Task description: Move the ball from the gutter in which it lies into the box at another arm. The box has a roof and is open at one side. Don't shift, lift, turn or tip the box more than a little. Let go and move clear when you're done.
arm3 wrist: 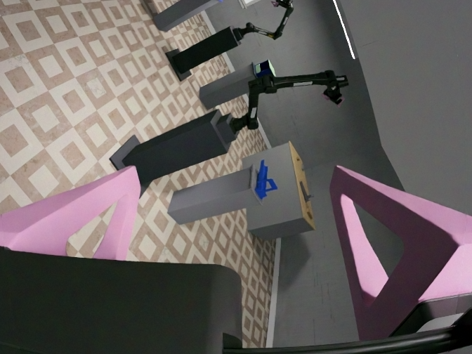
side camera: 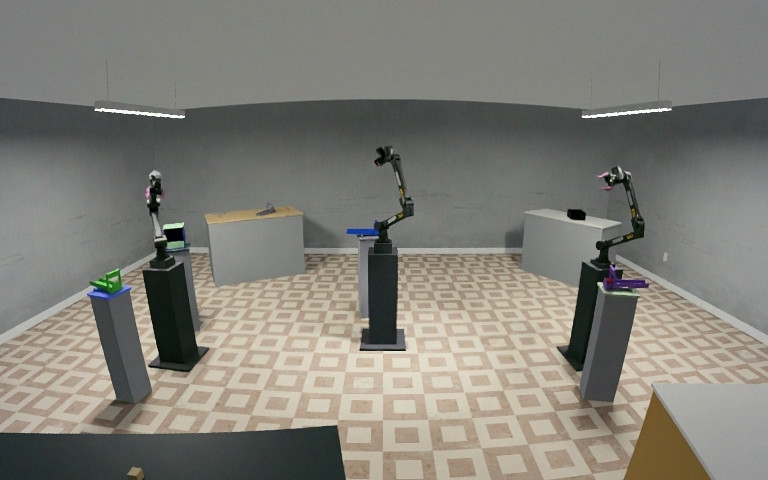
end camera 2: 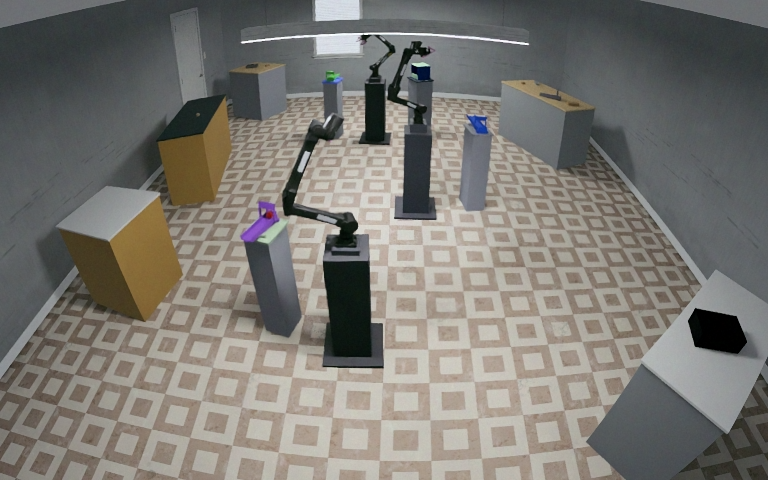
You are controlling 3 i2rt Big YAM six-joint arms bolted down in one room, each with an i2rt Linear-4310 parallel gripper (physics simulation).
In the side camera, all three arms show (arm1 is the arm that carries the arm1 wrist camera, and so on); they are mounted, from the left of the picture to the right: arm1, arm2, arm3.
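Note:
The red ball [end camera 2: 269, 215] [side camera: 607, 283] lies in the purple gutter [end camera 2: 256, 228] [side camera: 628, 284], by its upright frame, on the pedestal beside arm3. The dark blue box with a light green roof [arm3 wrist: 265, 68] [end camera 2: 420, 71] [side camera: 174, 233] stands on a pedestal behind arm1 in the side view. Arm3's gripper [arm3 wrist: 235, 170] [side camera: 602, 182] is wide open and empty, above and apart from the ball. Arm1's gripper [side camera: 154, 195] is raised, its pink fingers apart. Arm2's gripper [side camera: 377, 160] is raised; its fingers are too small to judge.
A blue gutter [arm3 wrist: 265, 181] [end camera 2: 477, 123] [side camera: 362, 232] lies on a pedestal behind arm2, and a green gutter [end camera 2: 332, 75] [side camera: 110, 281] on one at the left. A black block [end camera 2: 716, 331] [side camera: 576, 214] stands on a white-topped cabinet. Wood-topped cabinets stand near the walls.

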